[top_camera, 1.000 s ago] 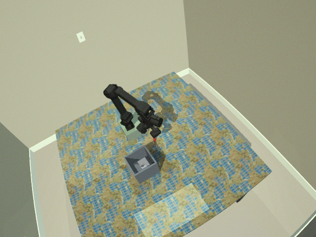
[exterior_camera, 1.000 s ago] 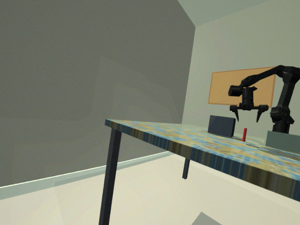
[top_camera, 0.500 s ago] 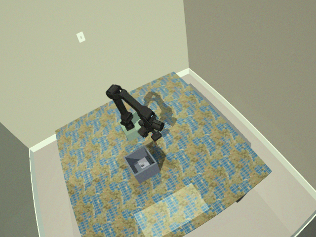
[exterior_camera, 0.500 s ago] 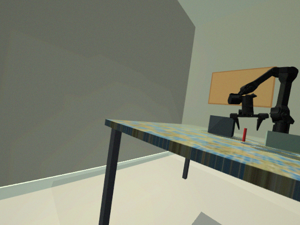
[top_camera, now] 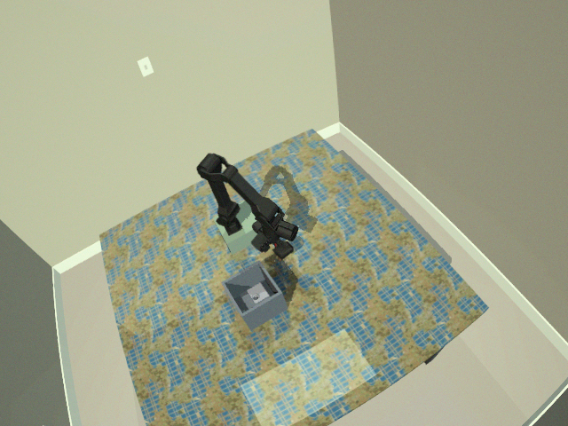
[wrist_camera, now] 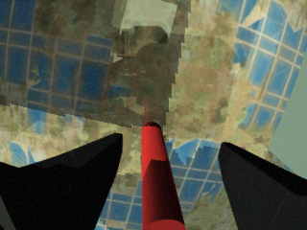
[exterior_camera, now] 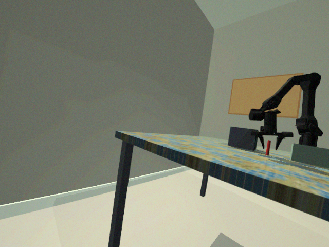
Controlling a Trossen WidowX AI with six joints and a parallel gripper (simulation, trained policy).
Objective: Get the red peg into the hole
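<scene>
The red peg lies 1 cm to the left of my gripper tip, 1 cm ahead of it and 1 cm above it. Round my gripper tip: light plate: 17 cm ahead, 16 cm to the right, 1 cm above.
</scene>
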